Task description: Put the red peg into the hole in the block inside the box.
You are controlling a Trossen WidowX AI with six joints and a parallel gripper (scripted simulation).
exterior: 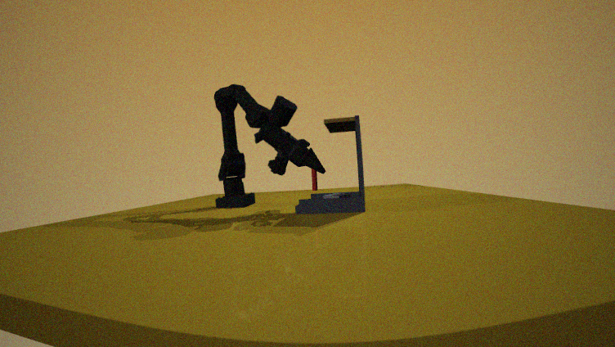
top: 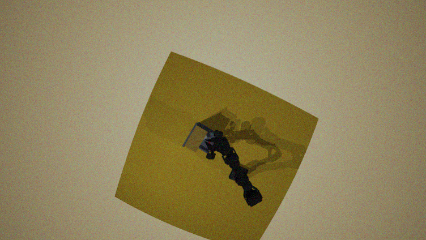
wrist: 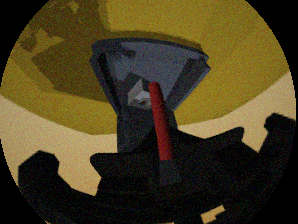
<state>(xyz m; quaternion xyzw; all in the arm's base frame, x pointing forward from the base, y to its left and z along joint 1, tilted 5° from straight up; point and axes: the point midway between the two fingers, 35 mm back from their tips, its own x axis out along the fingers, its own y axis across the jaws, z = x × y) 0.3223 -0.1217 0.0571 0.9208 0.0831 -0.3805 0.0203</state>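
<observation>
Now: the back wall 100 mm ahead of my gripper tip and 20 mm above it. Also, from my gripper tip: flat roof 50 mm ahead, 130 mm above; red peg 30 mm behind, 10 mm below.
</observation>
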